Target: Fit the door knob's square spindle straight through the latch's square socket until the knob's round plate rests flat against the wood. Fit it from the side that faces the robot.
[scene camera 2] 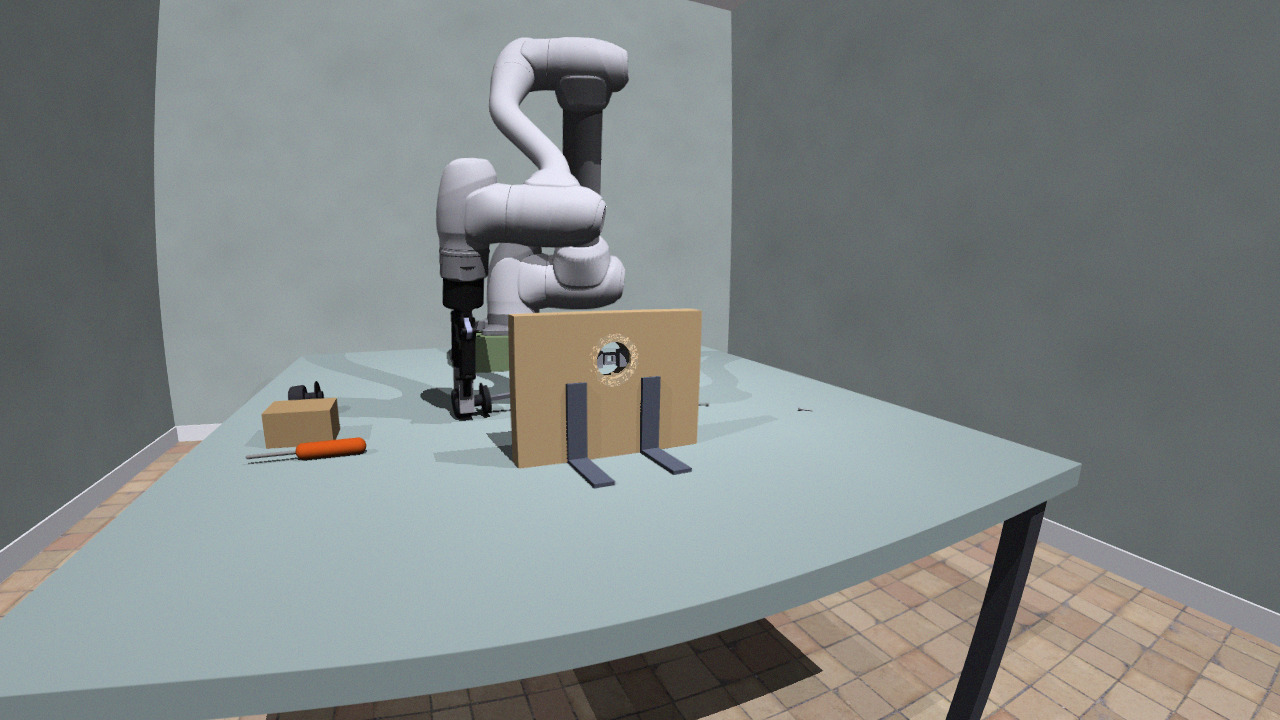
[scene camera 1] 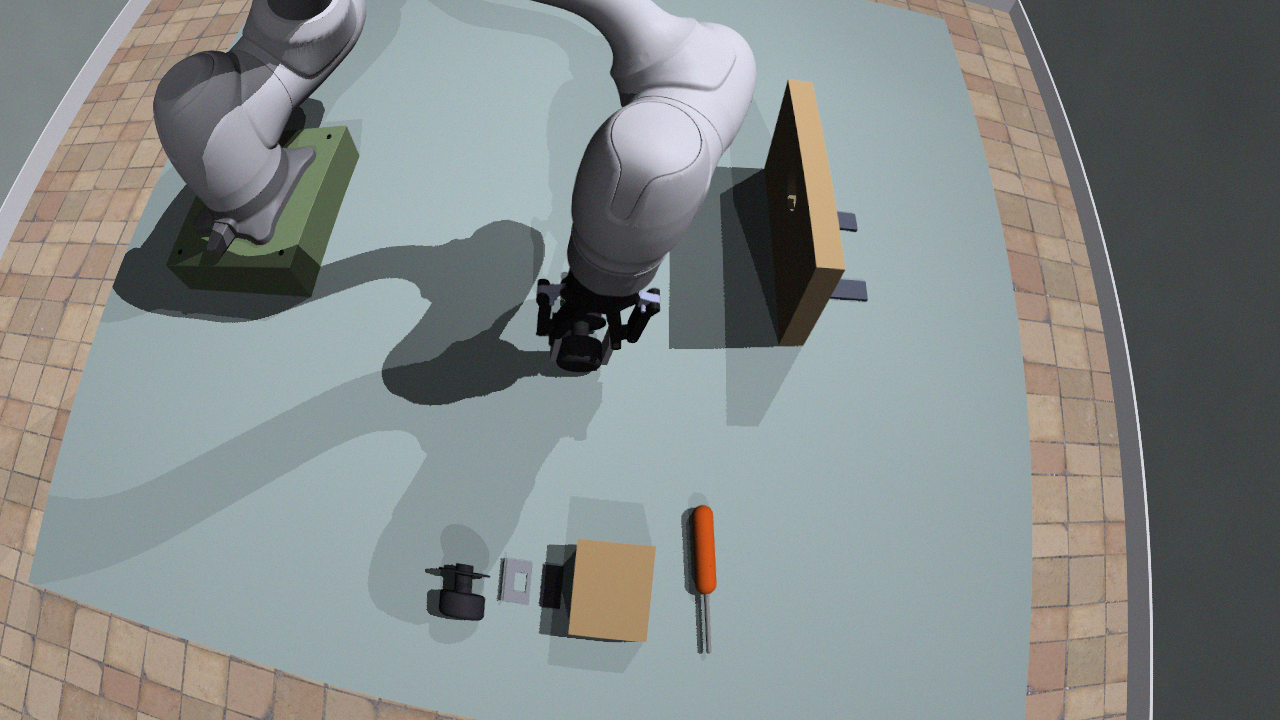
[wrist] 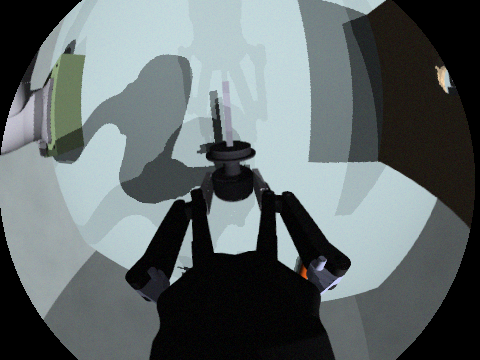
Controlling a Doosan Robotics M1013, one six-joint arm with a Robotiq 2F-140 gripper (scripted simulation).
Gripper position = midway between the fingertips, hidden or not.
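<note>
My gripper [scene camera 1: 578,353] is visible to me, and so are an orange-handled screwdriver [scene camera 1: 702,516] and a wooden block [scene camera 1: 612,586]. An upright wood panel [scene camera 2: 547,351] appears together with the screwdriver [scene camera 2: 322,449], the block [scene camera 2: 288,423] and my gripper [scene camera 2: 463,405]. I also find my gripper [wrist: 232,178] here.
</note>
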